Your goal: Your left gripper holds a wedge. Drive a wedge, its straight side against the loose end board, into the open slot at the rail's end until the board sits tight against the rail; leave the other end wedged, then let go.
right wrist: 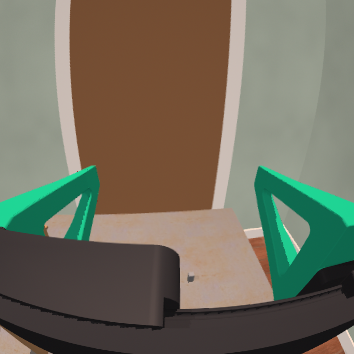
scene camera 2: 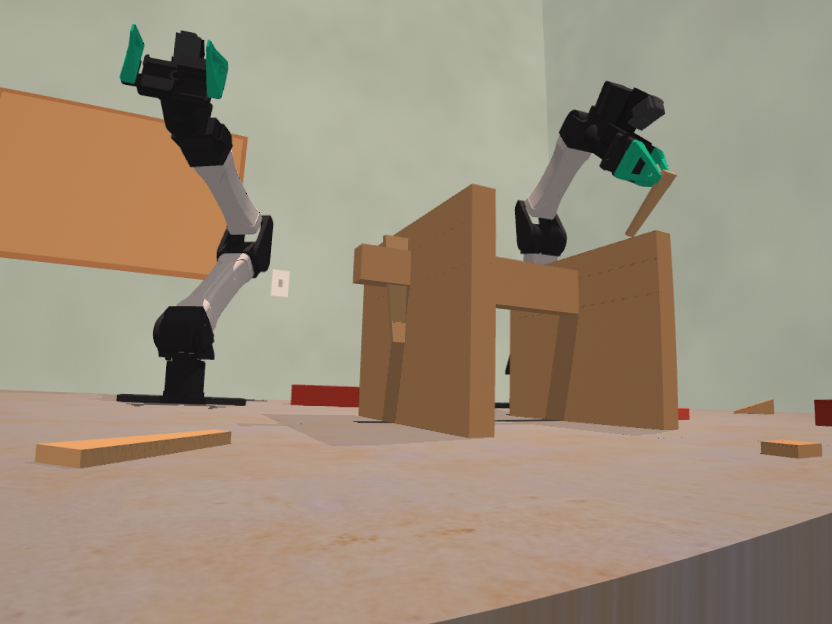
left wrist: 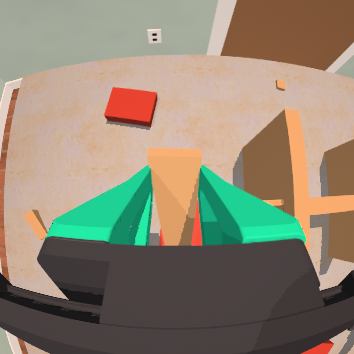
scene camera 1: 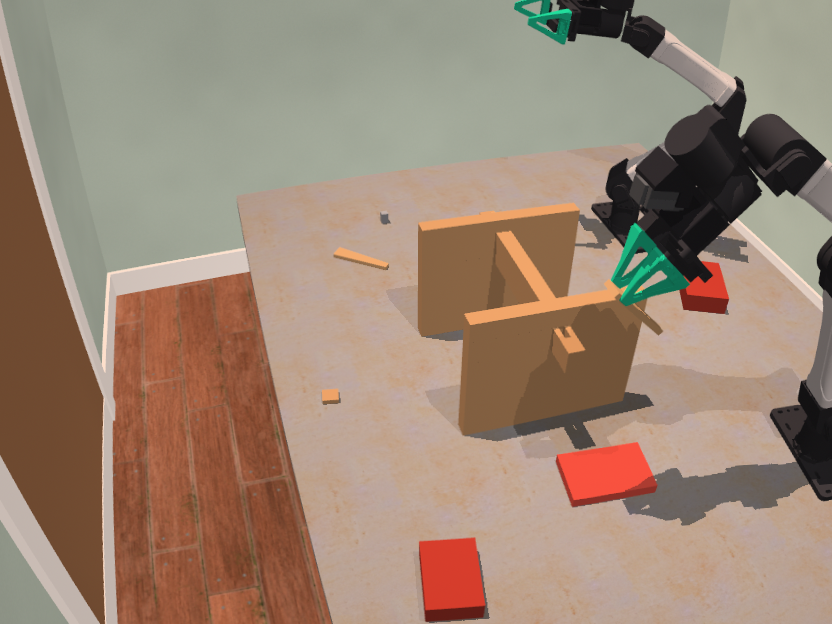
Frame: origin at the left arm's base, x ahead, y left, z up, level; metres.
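Seen in the pictures: left gripper, fingertip midpoint: (scene camera 2: 665,181) (left wrist: 174,174) (scene camera 1: 616,295); right gripper, fingertip midpoint: (right wrist: 176,174) (scene camera 2: 170,35) (scene camera 1: 521,13); left arm's base, link origin: (scene camera 1: 809,452); right arm's base, link origin: (scene camera 2: 183,402) (scene camera 1: 622,228).
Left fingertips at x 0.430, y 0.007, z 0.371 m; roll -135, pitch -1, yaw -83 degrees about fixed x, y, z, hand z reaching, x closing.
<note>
Pixels of each thing's top centre, then the offset from my left fingertips to it.
- rail, top centre: (scene camera 2: 504,261) (scene camera 1: 527,268) (left wrist: 350,202) 0.169 m down, 0.017 m ahead, 0.299 m right
- far board, top centre: (scene camera 2: 417,227) (scene camera 1: 501,215) 0.146 m down, 0.033 m ahead, 0.423 m right
- rail's tenon, top centre: (scene camera 1: 572,344) 0.179 m down, 0.007 m back, 0.122 m right
- long wooden wedge, top centre: (scene camera 2: 150,436) (scene camera 1: 362,256) 0.363 m down, 0.258 m ahead, 0.647 m right
- small wooden block, top centre: (scene camera 2: 790,442) (scene camera 1: 330,394) (left wrist: 280,83) 0.363 m down, 0.341 m ahead, 0.254 m right
- small grey piece, top centre: (scene camera 1: 384,212) (right wrist: 190,273) 0.347 m down, 0.199 m ahead, 0.791 m right
My left gripper (scene camera 1: 618,293) (scene camera 2: 661,175) (left wrist: 174,174) is shut on the thick end of a tapered wedge (scene camera 1: 646,317) (scene camera 2: 650,203) (left wrist: 175,190). The wedge hangs tilted, thin end down, near the right end of the top edge of the near end board (scene camera 1: 490,376) (scene camera 2: 625,362). The rail (scene camera 1: 527,266) (scene camera 2: 537,285) joins this board to the far board (scene camera 1: 450,282) (scene camera 2: 436,335). The rail's tenon (scene camera 1: 571,344) sticks out of the near board with an open slot. Another wedge (scene camera 2: 398,305) stands in the tenon beyond the far board. My right gripper (scene camera 1: 523,12) (scene camera 2: 172,38) (right wrist: 176,174) is open, raised and empty.
Red blocks (scene camera 1: 606,472) (scene camera 1: 450,574) (scene camera 1: 705,288) lie around the assembly. A long wooden wedge (scene camera 1: 360,258) (scene camera 2: 134,448), a small wooden block (scene camera 1: 330,396) (scene camera 2: 791,448) and a small grey piece (scene camera 1: 384,216) (right wrist: 191,277) lie on the table. Another wedge (scene camera 2: 756,407) lies at the right in scene camera 2.
</note>
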